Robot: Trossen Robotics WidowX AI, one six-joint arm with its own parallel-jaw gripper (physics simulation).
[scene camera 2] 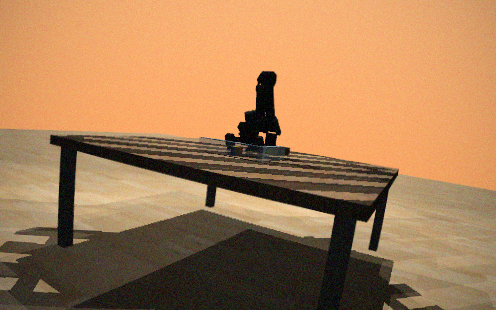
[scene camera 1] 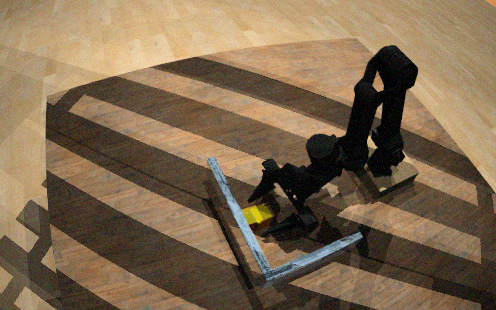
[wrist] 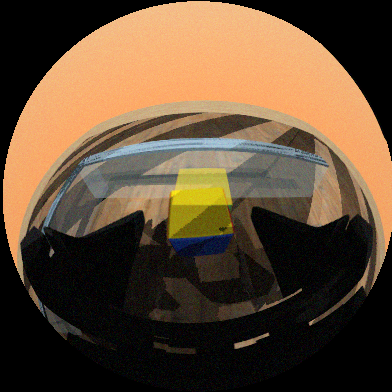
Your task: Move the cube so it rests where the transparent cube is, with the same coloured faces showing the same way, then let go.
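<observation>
The cube shows a yellow top, a blue face towards the wrist camera and a thin strip of red on its right side. The paler yellow transparent cube shows just beyond it and partly overlaps it in the wrist view; whether they overlap in space is hard to tell. In scene camera 2 the cubes are too small to tell apart. My gripper is open, with its dark fingers on either side of the cube and a visible gap on each side in the wrist view.
A see-through, light-blue-edged wall runs close beyond the cubes. A second wall meets it at a corner. The striped wooden table lies under them. The arm's base stands behind.
</observation>
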